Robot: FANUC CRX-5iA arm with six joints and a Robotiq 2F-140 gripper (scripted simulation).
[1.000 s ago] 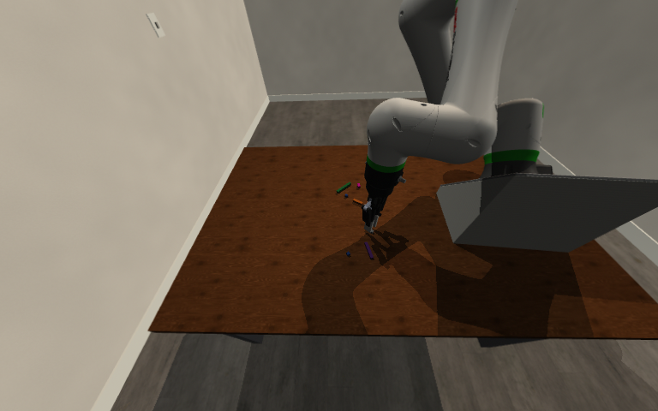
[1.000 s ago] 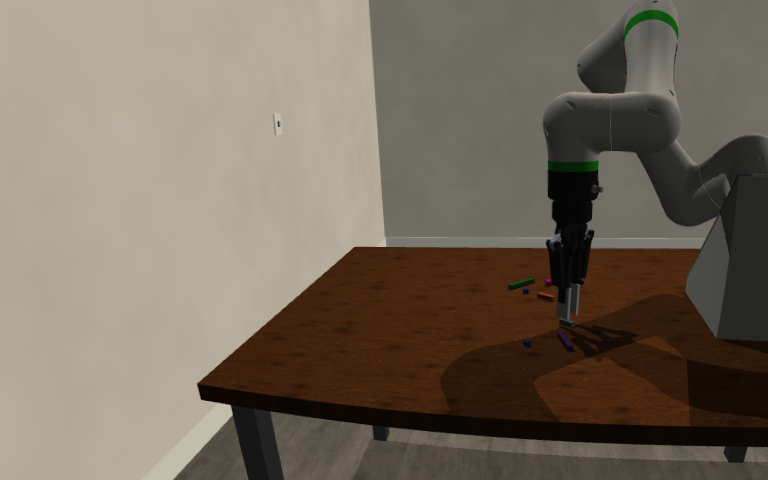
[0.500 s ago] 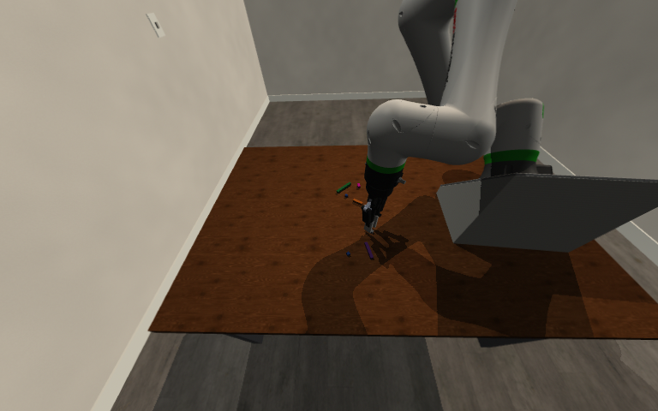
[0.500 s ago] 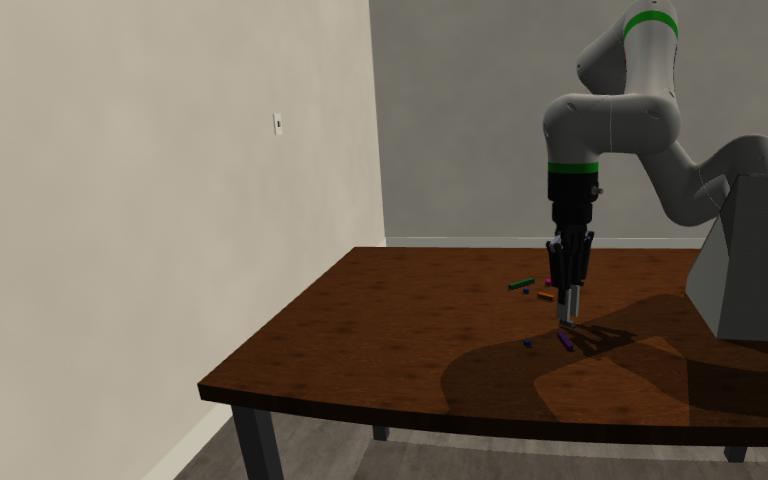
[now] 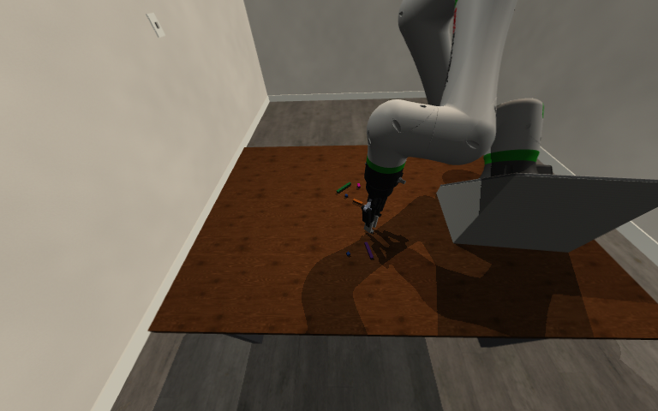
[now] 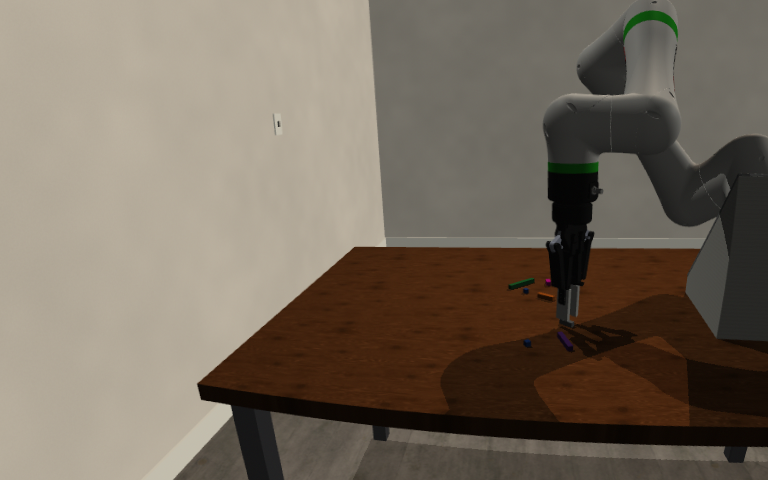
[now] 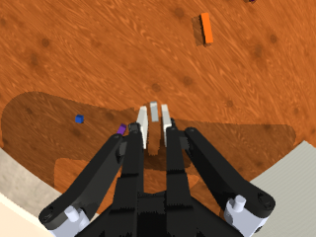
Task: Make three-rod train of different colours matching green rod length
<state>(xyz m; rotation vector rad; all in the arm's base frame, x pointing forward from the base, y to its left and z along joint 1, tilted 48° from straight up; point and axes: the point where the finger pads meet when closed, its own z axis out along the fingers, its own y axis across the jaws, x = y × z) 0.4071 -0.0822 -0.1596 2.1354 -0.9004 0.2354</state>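
Right now the grey rod is 50 mm below my hand. From my hand the other things lie so: orange rod 140 mm to the right, 50 mm below, 30 mm ahead; magenta rod 230 mm to the right, 50 mm below, 20 mm ahead; purple rod 80 mm to the left, 50 mm below, 10 mm ahead.
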